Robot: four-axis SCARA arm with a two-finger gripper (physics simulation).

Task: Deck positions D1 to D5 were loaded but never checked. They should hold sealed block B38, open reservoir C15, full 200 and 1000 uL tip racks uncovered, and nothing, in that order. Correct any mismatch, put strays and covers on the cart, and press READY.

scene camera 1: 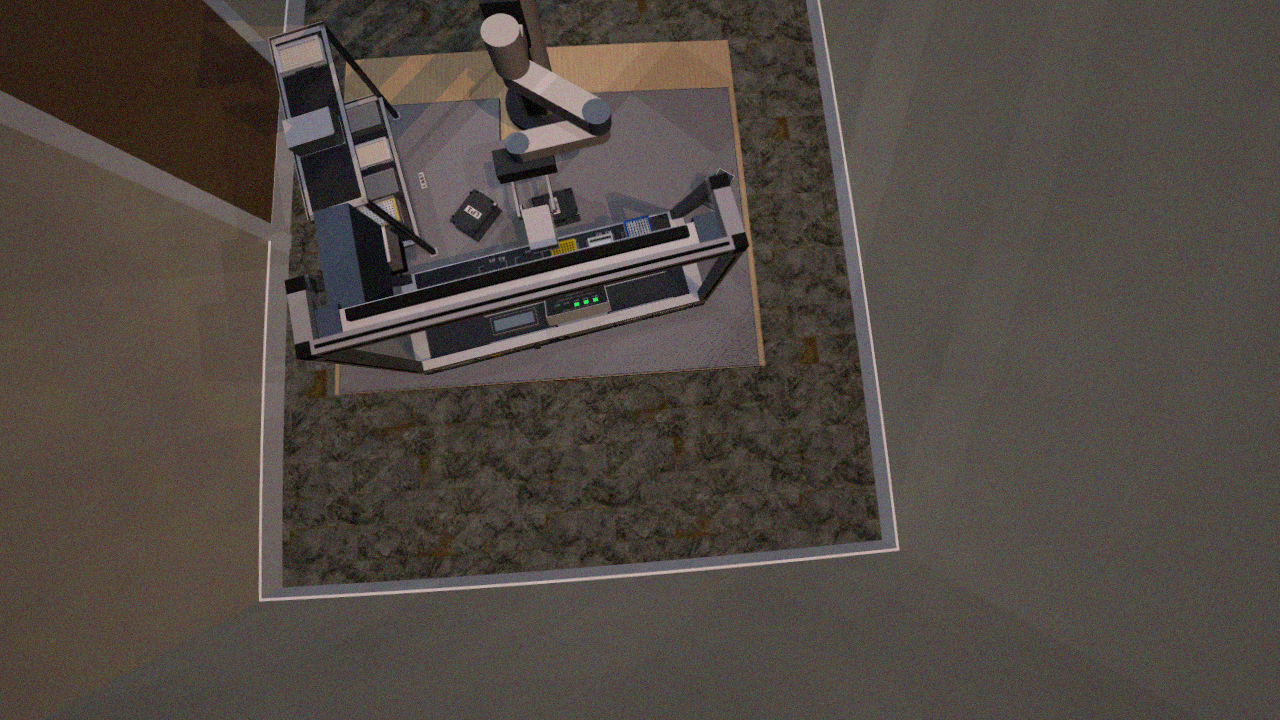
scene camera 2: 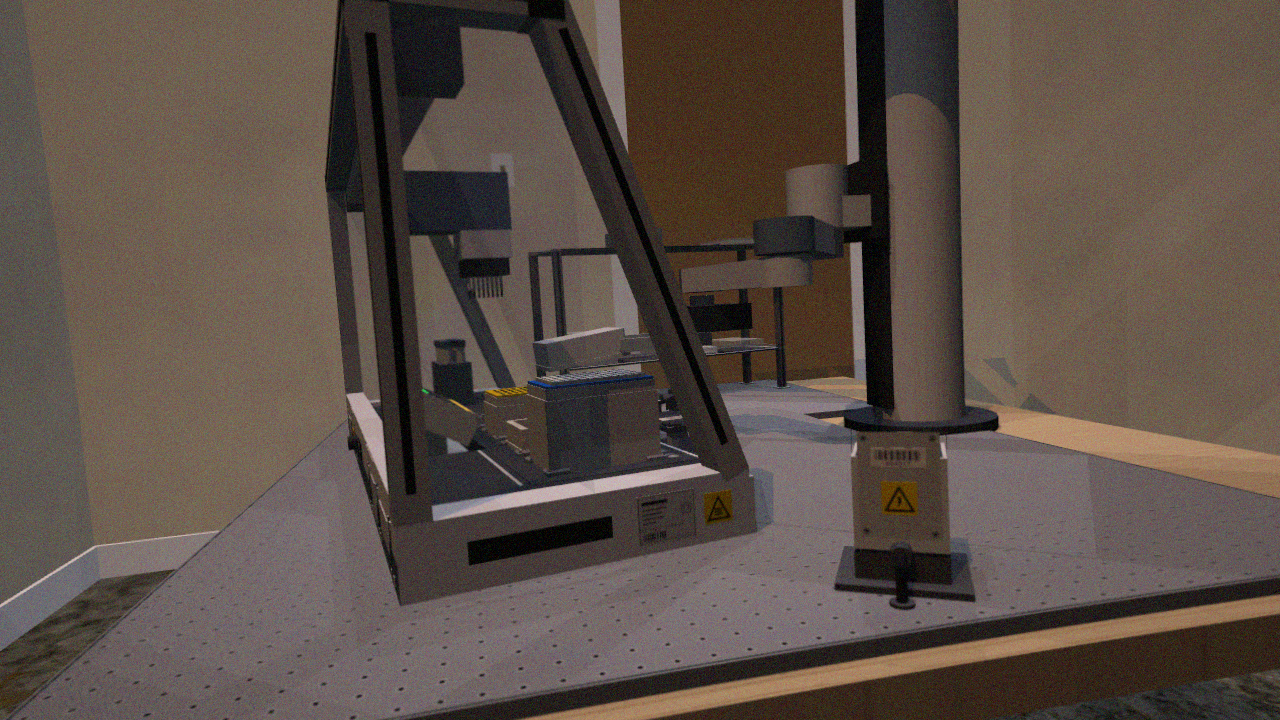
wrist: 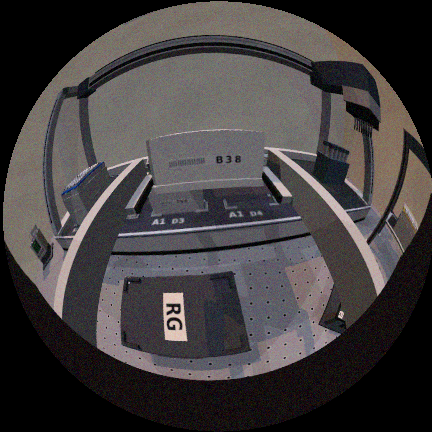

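Where they show: gripper, fingertip midpoint: [scene camera 1: 537, 214] [scene camera 2: 609, 344] [wrist: 205, 160]; arm's base at its link origin: [scene camera 2: 918, 425].
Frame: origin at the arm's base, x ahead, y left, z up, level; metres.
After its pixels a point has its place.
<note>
My gripper [scene camera 1: 537, 213] {x 0.543, y 0.019, z 0.182 m} [wrist: 205, 160] {x 0.543, y 0.019, z 0.182 m} is shut on the pale block B38 [scene camera 1: 539, 229] {x 0.601, y 0.027, z 0.200 m} [scene camera 2: 579, 346] {x 0.598, y 0.070, z 0.185 m} [wrist: 207, 156] {x 0.530, y 0.015, z 0.190 m}. It holds the block upright above the deck's rear edge, near D3 and D4. The dark RG nest [scene camera 1: 563, 205] {x 0.450, y 0.082, z 0.063 m} [wrist: 185, 312] {x 0.458, y 0.040, z 0.063 m} lies below on the table. In the deck row, a blue-topped tip rack [scene camera 1: 637, 226] {x 0.595, y 0.328, z 0.168 m} [scene camera 2: 590, 411] [wrist: 85, 192] {x 0.592, y 0.287, z 0.135 m} stands at the end, then a low white reservoir [scene camera 1: 599, 239] {x 0.596, y 0.202, z 0.093 m}, then a yellow-topped rack [scene camera 1: 563, 246] [scene camera 2: 506, 392]. The D4 nest [wrist: 245, 202] {x 0.640, y -0.030, z 0.070 m} shows no labware. A panel [scene camera 1: 577, 308] shows three green lights; READY is not legible.
The shelved cart [scene camera 1: 404, 231] {x 0.577, y -0.386, z 0.198 m} [scene camera 2: 779, 335] {x 0.028, y -0.527, z 0.142 m} holds pale boxes. The frame's front beam [scene camera 1: 528, 286] {x 0.884, y 0.072, z 0.521 m} crosses above the deck. A pipette head [scene camera 2: 483, 246] [wrist: 362, 105] {x 0.687, y -0.312, z 0.345 m} hangs inside the frame. A dark LP1 nest [scene camera 1: 474, 214] {x 0.463, y -0.226, z 0.063 m} lies between the cart and RG.
</note>
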